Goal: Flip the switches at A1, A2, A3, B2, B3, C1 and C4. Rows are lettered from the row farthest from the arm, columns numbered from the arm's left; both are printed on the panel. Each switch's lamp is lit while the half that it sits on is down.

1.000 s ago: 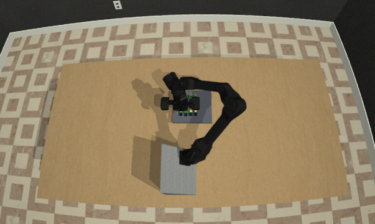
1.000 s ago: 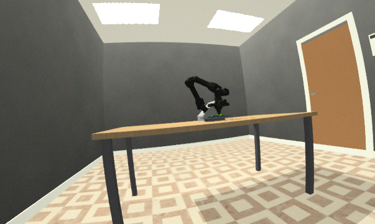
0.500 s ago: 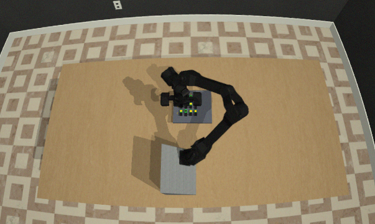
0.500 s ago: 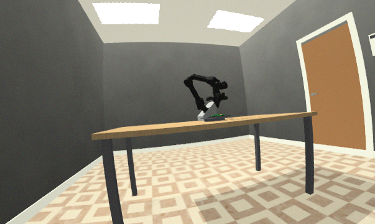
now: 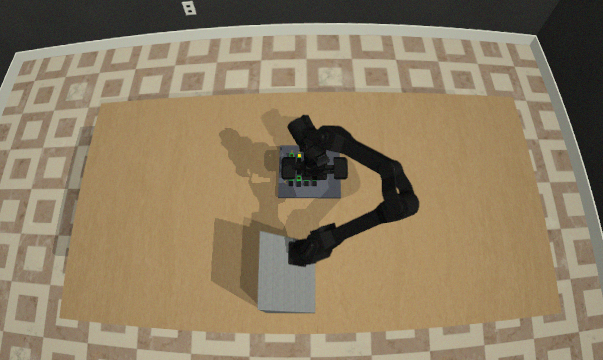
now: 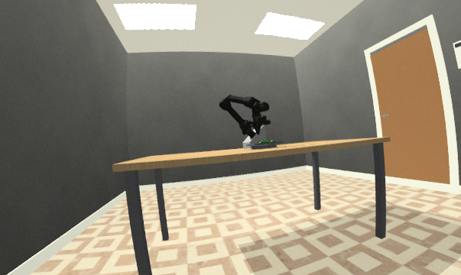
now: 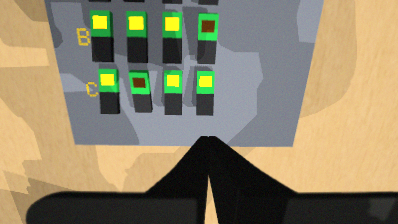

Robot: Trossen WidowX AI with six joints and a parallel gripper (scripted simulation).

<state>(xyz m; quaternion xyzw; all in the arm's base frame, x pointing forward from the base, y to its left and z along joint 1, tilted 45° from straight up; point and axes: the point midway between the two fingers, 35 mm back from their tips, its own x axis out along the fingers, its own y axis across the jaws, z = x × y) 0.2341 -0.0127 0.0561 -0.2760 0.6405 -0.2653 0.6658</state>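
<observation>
Now: hand 20 mm short of the switch C4 and 90 mm above it. From my hand the other things lie so: switch C3: 20 mm ahead, 20 mm to the left, 90 mm below; then switch C2: 20 mm ahead, 50 mm to the left, 90 mm below; then switch B4: 60 mm ahead, 90 mm below.
</observation>
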